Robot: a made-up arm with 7 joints. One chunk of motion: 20 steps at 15 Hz.
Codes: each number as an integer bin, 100 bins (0 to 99) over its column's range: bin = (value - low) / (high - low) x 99, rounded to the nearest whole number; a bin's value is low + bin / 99 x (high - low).
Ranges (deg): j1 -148.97..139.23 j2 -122.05..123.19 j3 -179.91..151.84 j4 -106..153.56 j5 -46.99..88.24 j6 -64.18..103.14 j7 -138.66..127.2
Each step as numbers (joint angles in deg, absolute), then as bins.
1 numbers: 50.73 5.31 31.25 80.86 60.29 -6.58 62.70
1 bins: 69 51 63 71 79 34 75
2 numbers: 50.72 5.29 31.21 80.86 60.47 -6.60 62.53
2 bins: 69 51 63 71 79 34 75
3 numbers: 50.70 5.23 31.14 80.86 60.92 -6.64 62.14
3 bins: 69 51 63 71 79 34 75
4 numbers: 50.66 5.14 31.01 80.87 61.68 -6.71 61.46
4 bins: 69 51 63 71 80 34 75
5 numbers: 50.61 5.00 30.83 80.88 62.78 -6.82 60.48
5 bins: 69 51 63 71 80 34 74
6 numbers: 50.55 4.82 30.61 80.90 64.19 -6.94 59.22
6 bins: 69 51 63 71 81 34 74
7 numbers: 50.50 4.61 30.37 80.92 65.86 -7.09 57.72
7 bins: 69 51 63 71 83 34 73
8 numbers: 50.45 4.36 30.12 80.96 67.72 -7.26 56.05
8 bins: 69 51 63 71 84 34 73
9 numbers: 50.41 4.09 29.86 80.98 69.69 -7.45 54.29
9 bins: 68 51 63 71 85 34 72
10 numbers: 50.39 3.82 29.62 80.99 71.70 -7.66 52.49
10 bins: 68 51 63 71 87 33 71
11 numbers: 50.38 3.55 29.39 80.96 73.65 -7.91 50.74
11 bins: 68 51 62 71 88 33 71
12 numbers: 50.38 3.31 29.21 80.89 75.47 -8.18 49.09
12 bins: 68 51 62 71 90 33 70
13 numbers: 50.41 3.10 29.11 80.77 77.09 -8.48 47.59
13 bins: 68 51 62 71 91 33 69
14 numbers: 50.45 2.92 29.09 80.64 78.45 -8.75 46.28
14 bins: 69 50 62 71 92 33 69
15 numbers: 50.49 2.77 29.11 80.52 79.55 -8.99 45.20
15 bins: 69 50 62 71 93 33 68
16 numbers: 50.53 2.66 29.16 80.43 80.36 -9.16 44.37
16 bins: 69 50 62 71 93 33 68
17 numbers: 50.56 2.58 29.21 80.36 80.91 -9.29 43.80
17 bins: 69 50 62 71 94 32 68
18 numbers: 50.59 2.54 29.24 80.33 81.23 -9.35 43.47
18 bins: 69 50 62 71 94 32 68
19 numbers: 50.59 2.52 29.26 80.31 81.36 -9.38 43.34
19 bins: 69 50 62 71 94 32 68
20 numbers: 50.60 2.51 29.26 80.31 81.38 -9.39 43.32
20 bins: 69 50 62 71 94 32 68
